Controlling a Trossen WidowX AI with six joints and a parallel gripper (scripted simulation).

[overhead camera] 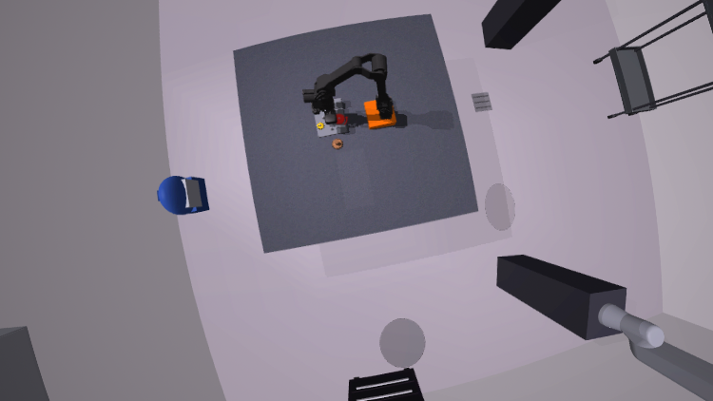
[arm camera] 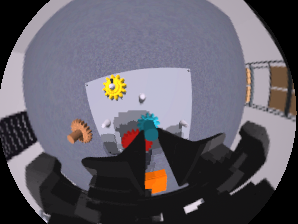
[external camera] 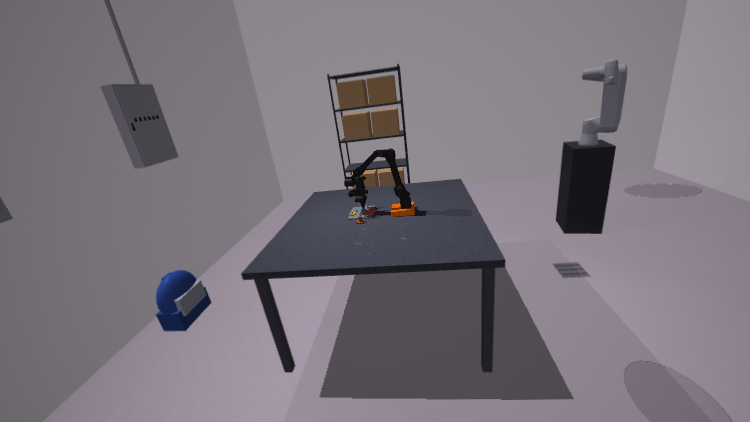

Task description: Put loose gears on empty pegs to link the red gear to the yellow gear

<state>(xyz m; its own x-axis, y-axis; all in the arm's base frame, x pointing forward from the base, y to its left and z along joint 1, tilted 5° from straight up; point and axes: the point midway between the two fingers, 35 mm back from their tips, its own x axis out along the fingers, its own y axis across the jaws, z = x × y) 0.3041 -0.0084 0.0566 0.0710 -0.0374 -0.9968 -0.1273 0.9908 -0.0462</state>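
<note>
My gripper tip is now 1 cm above the teal gear. The rest, counted from my gripper tip: yellow gear 7 cm ahead, 6 cm to the left, 2 cm below; red gear 4 cm behind, 2 cm to the left, 2 cm below; brown gear 17 cm to the left, 3 cm behind, 2 cm below.
</note>
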